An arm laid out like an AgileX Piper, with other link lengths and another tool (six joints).
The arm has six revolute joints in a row. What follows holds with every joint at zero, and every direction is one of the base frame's. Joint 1 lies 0.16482 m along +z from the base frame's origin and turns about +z. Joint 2 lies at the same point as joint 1 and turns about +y. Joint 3 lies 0.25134 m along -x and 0.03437 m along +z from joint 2 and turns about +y. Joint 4 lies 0.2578 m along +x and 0.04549 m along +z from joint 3 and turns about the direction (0.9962, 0, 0.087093). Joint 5 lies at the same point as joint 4 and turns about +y. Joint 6 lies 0.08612 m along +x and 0.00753 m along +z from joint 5 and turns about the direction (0.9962, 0, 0.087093). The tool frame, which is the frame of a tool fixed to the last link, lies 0.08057 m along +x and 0.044 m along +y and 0.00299 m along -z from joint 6; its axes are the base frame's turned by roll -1.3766, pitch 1.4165 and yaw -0.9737 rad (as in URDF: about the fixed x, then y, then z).
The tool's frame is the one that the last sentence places.
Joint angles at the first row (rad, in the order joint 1, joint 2, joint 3, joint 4, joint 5, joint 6):
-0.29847, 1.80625, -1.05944, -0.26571, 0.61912, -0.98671
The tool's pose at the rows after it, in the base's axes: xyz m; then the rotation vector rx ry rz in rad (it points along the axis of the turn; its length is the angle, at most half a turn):
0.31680, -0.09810, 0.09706, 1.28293, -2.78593, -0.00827
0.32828, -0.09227, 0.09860, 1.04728, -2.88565, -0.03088
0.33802, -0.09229, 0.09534, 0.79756, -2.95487, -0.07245
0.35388, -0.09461, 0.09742, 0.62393, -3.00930, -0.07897
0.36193, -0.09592, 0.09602, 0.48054, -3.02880, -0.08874
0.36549, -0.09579, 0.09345, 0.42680, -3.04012, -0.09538
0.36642, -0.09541, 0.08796, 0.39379, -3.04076, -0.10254
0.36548, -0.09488, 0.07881, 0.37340, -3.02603, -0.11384
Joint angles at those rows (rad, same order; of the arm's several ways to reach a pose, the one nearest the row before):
-0.23287, 1.82002, -1.11633, -0.35862, 0.67785, -0.73259
-0.20847, 1.86586, -1.19009, -0.39276, 0.76354, -0.53396
-0.20832, 1.92915, -1.27157, -0.39482, 0.85092, -0.38148
-0.20832, 1.98464, -1.36635, -0.39482, 0.91689, -0.27829
-0.20832, 2.02887, -1.43002, -0.39482, 0.97503, -0.19890
-0.20832, 2.04730, -1.44910, -0.39251, 0.98588, -0.16581
-0.20831, 2.06424, -1.45348, -0.39243, 0.98587, -0.14315
-0.20833, 2.08901, -1.45470, -0.39243, 0.98493, -0.13044

